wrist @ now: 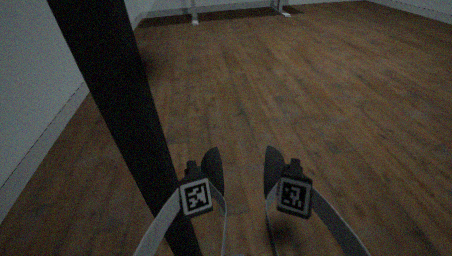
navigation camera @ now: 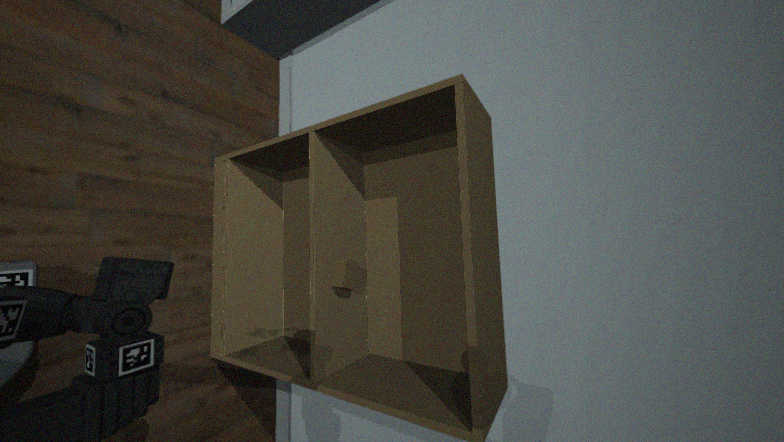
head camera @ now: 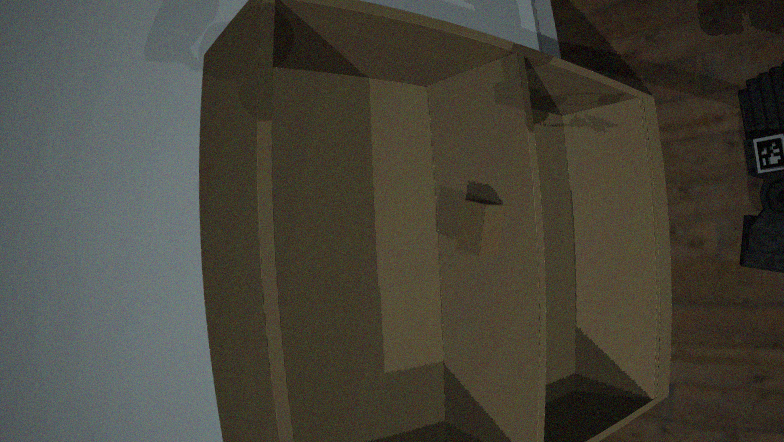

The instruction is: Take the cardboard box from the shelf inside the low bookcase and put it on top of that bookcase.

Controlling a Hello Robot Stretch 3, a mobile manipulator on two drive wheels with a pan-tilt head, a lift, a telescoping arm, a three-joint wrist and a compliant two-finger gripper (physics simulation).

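Frame: origin at the robot's base, x ahead, y left, z up, level; centimetres.
Seen in the pictures: gripper, fingertip midpoint: (wrist: 242,164).
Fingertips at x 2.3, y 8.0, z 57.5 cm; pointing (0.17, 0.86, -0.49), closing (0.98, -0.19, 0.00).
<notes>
Pixels of each thing's top centre, then the offset from my fingertips to it. "pt": a spot on its surface instead. Level surfaces: height alone.
- small brown cardboard box, top centre: (head camera: 470,227) (navigation camera: 351,274) dy -82.8, dx -6.9, dz +5.5 cm
- middle shelf board, surface height: dz +0.5 cm
- low bookcase, surface spot: (head camera: 266,274) pt dy -71.8, dx -1.4, dz +47.8 cm
- bookcase's top panel, surface height: dz +48.5 cm
- wooden floor, surface height: dz -57.5 cm
The small brown cardboard box (head camera: 473,226) (navigation camera: 350,276) sits on the middle shelf board (head camera: 488,307) (navigation camera: 336,219) of the low bookcase (head camera: 266,274) (navigation camera: 465,219), in its upper compartment. Both camera views are turned sideways. The box is dim and close in colour to the wood. The bookcase's top panel (head camera: 230,219) (navigation camera: 484,247) shows at the left in the head view and at the right in the navigation view. My gripper (wrist: 242,164) is open and empty over the wooden floor, apart from the box. In the head and navigation views, dark wrist parts show beside the bookcase; the fingertips cannot be made out there.
A pale wall (head camera: 109,219) (navigation camera: 631,219) stands behind the bookcase. Dark grey furniture (navigation camera: 307,24) shows at the navigation view's top. In the wrist view, a black bar (wrist: 120,100) runs diagonally left of the fingers, and white table legs (wrist: 194,12) stand far off on the wooden floor (wrist: 325,100).
</notes>
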